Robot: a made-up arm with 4 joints. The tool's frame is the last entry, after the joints.
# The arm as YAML. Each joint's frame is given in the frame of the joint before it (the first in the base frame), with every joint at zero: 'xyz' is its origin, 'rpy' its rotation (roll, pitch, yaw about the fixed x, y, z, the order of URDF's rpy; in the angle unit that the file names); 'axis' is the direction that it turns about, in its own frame. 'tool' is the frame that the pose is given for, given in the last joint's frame.
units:
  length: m
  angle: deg
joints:
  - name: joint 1
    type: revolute
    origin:
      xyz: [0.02, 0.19, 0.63]
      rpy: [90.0, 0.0, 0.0]
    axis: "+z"
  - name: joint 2
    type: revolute
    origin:
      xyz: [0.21, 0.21, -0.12]
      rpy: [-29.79, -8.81, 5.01]
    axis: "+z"
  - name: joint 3
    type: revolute
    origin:
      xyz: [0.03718, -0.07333, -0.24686]
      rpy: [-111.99, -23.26, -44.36]
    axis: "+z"
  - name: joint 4
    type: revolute
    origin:
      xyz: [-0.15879, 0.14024, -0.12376]
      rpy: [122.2, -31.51, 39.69]
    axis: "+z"
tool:
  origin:
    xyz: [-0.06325, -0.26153, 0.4]
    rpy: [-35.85, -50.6, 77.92]
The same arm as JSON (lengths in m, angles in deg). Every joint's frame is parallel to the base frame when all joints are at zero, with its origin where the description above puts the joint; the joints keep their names.
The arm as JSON. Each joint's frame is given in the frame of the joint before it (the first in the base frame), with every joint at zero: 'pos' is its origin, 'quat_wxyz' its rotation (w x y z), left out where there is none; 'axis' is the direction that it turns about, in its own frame. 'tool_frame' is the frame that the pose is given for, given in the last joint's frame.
{"length_unit": "m", "angle_unit": "deg", "joints": [{"joint": "joint 1", "pos": [0.02, 0.19, 0.63], "axis": [0.0, -1.0, 0.0]}, {"joint": "joint 2", "pos": [0.21, 0.12, 0.21], "axis": [-0.175803, -0.857616, 0.483309]}, {"joint": "joint 3", "pos": [0.08, 0.17, -0.18], "axis": [0.802758, 0.454276, 0.38628]}, {"joint": "joint 4", "pos": [-0.17, 0.13, -0.12], "axis": [0.0, -1.0, -0.0002]}], "tool_frame": {"pos": [-0.18, -0.4, -0.2001], "quat_wxyz": [0.64943, 0.533131, -0.513833, -0.17317]}}
